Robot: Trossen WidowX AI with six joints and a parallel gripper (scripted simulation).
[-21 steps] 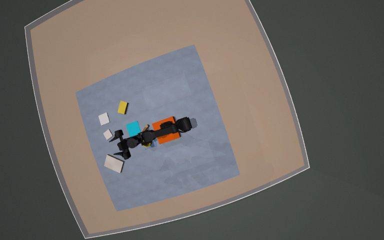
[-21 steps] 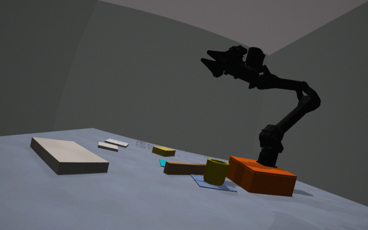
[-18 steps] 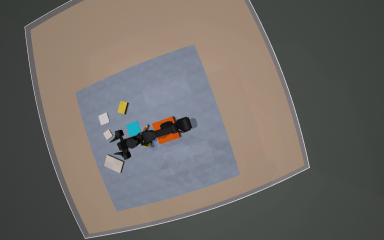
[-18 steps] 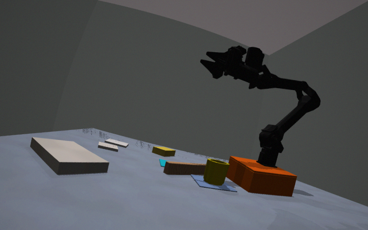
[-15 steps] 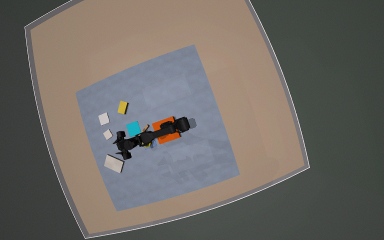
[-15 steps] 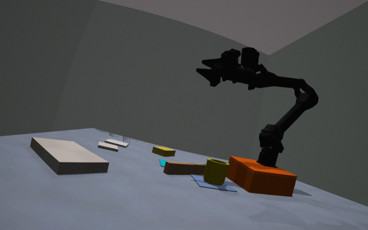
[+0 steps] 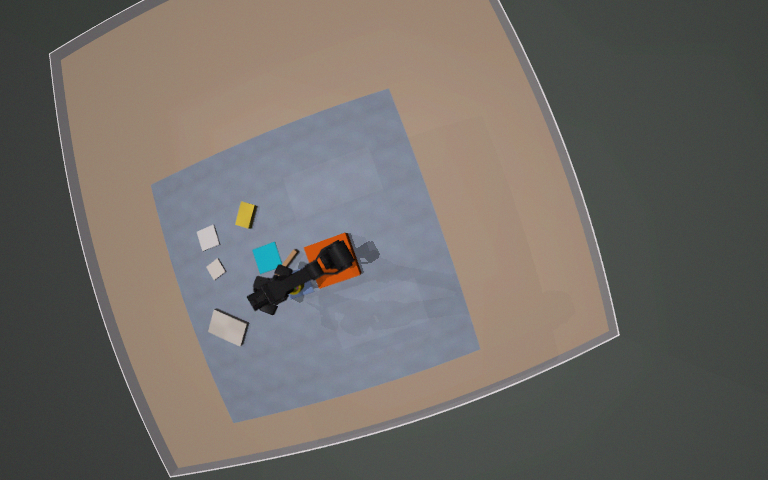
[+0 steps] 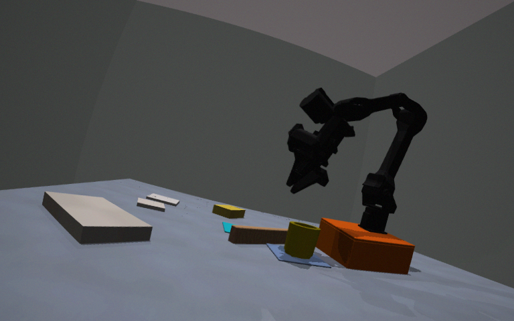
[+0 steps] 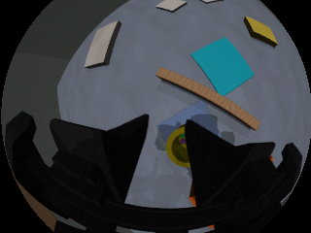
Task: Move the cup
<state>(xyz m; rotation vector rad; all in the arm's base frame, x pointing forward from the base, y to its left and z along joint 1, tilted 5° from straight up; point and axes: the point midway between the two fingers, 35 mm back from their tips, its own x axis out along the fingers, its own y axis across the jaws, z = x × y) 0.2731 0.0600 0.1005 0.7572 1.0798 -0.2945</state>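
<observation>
Now: the cup 11 cm below my gripper tip, 6 cm behind it and 1 cm to the left of it. Round my gripper tip: white slab 35 cm ahead, 13 cm below, 11 cm to the left; then cyan pad 15 cm below, 14 cm to the right, 5 cm ahead; then brown wooden block 13 cm below, 7 cm to the right.
</observation>
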